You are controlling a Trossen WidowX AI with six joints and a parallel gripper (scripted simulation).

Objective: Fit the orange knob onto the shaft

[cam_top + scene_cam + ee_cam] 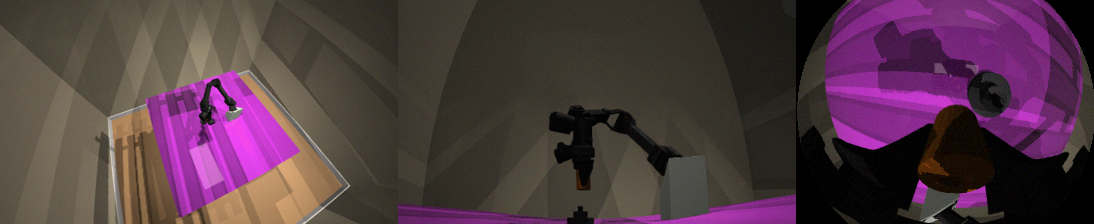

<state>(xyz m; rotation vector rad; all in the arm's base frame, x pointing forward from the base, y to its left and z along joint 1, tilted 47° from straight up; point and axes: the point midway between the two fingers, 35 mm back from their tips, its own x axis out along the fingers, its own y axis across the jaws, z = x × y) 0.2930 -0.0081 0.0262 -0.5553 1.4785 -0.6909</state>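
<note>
My gripper tip is now 9 cm above the dark round pedestal, 6 cm to the left of it and 1 cm short of it. Also, from my gripper tip: orange knob (2 cm above).
</note>
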